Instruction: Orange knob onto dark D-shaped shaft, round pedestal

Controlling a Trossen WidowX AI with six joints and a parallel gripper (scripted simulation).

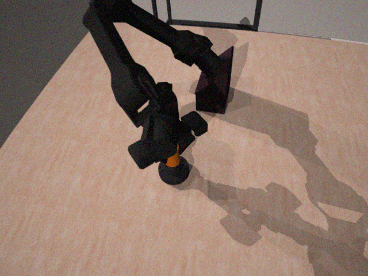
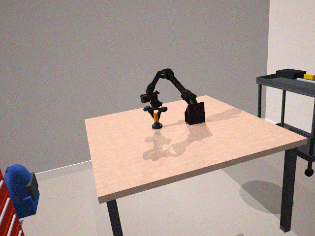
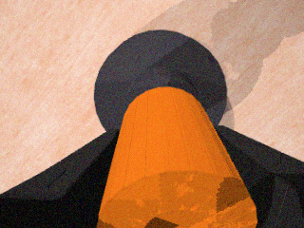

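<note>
My gripper tip is now 20 mm below the orange knob. From my gripper tip the other things lie so: round pedestal (40 mm below).
</note>
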